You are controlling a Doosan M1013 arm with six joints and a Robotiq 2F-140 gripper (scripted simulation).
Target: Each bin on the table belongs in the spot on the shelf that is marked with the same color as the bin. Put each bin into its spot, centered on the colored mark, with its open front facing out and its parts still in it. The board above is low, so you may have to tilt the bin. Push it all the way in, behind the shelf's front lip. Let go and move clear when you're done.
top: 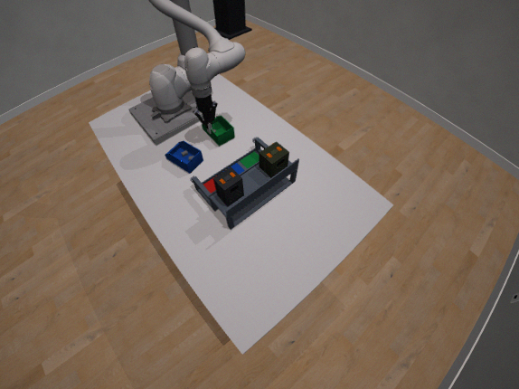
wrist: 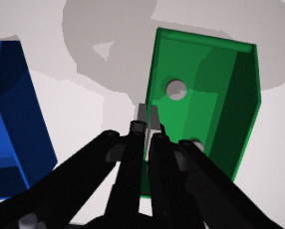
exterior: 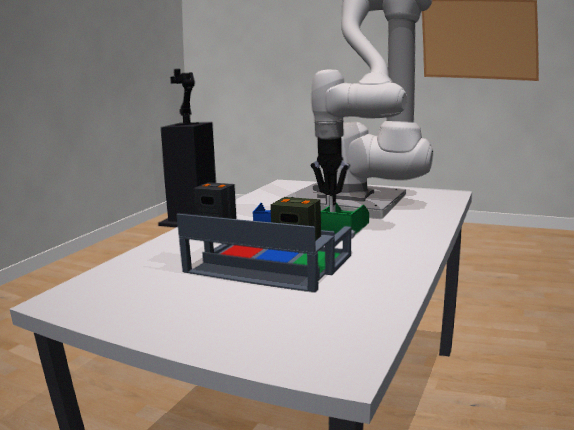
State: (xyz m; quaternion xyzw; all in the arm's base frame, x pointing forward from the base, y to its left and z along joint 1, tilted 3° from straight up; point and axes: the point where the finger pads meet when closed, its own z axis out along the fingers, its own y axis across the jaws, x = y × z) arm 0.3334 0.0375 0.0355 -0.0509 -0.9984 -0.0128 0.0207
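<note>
The green bin lies 50 mm to the left of my hand and 40 mm below it. From my hand the other things lie so: blue bin (190 mm to the right, 40 mm below, 20 mm ahead); then red mark (310 mm ahead, 180 mm to the right, 80 mm below); then blue mark (310 mm ahead, 80 mm below, 70 mm to the right).
</note>
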